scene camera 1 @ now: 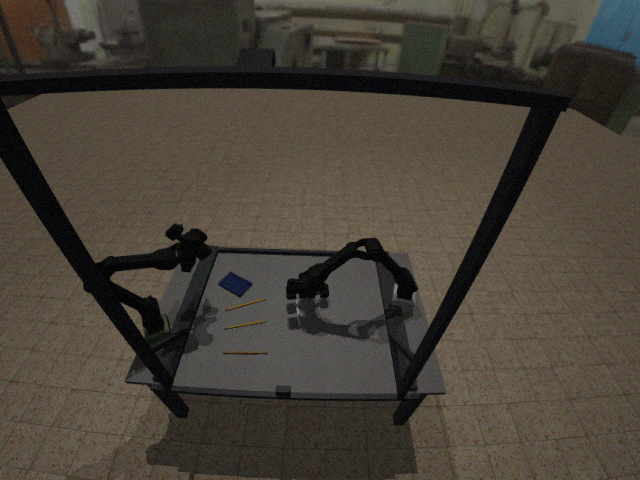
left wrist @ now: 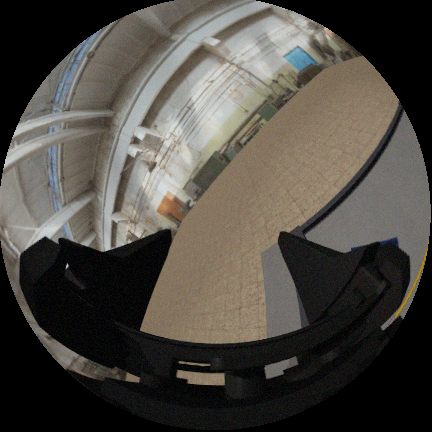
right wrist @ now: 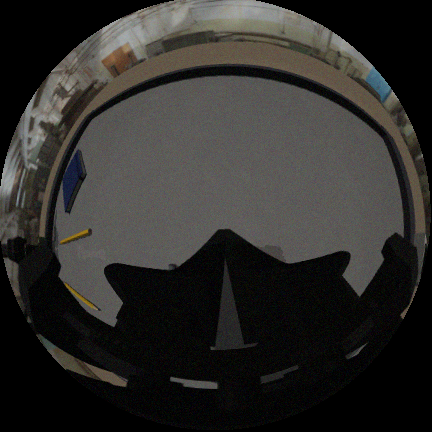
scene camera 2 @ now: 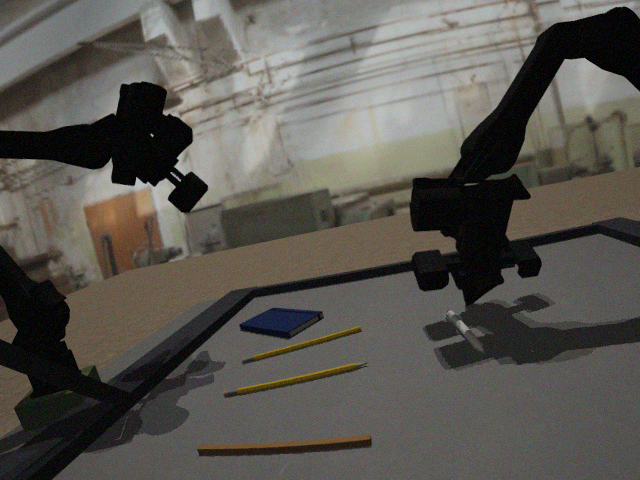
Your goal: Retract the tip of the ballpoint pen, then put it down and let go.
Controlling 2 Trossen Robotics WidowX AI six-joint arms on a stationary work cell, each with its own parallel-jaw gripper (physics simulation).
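Pixels of known places: left gripper, fingertip midpoint: [left wrist: 226,236] [scene camera 2: 173,173]; right gripper, fingertip midpoint: [scene camera 1: 304,294] [right wrist: 223,234] [scene camera 2: 467,303]; left arm's base, link origin: [scene camera 1: 155,326]; right arm's base, link origin: [scene camera 1: 404,293].
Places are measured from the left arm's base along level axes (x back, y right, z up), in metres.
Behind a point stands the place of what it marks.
Observation:
A light grey ballpoint pen [scene camera 2: 464,330] @(x -0.563, y 0.200, z -0.029 m) lies on the table, partly in the right arm's shadow; a small dark end of it [right wrist: 172,267] @(x -0.598, y 0.122, z -0.032 m) shows beside the finger in the right wrist view. Whether its tip is out is too small to tell. My right gripper [scene camera 1: 310,295] @(x -0.643, y 0.111, z -0.039 m) [scene camera 2: 469,300] @(x -0.643, y 0.111, z -0.039 m) [right wrist: 223,234] @(x -0.643, y 0.111, z -0.039 m) points down, shut and empty, its fingertips a little above the pen's far end in scene camera 2. My left gripper [scene camera 1: 192,246] [left wrist: 226,236] @(x -0.259, y -0.177, z 0.283 m) is open and empty, raised high over the table's left edge, far from the pen.
A blue notebook [scene camera 1: 235,284] @(x -0.379, y -0.088, z -0.028 m) [scene camera 2: 281,321] @(x -0.380, y -0.076, z -0.028 m) [right wrist: 74,180] @(x -0.423, y -0.058, z -0.028 m) lies at the back left of the table. Two yellow pencils [scene camera 1: 246,304] @(x -0.385, y 0.042, z -0.034 m) [scene camera 2: 297,379] @(x -0.348, y 0.144, z -0.035 m) and an orange-brown stick [scene camera 1: 245,353] @(x -0.296, y 0.267, z -0.035 m) [scene camera 2: 284,445] @(x -0.301, y 0.266, z -0.033 m) lie in front of it. Dark frame posts [scene camera 1: 480,237] @(x -0.723, y 0.689, z 0.724 m) rise at the table's sides.

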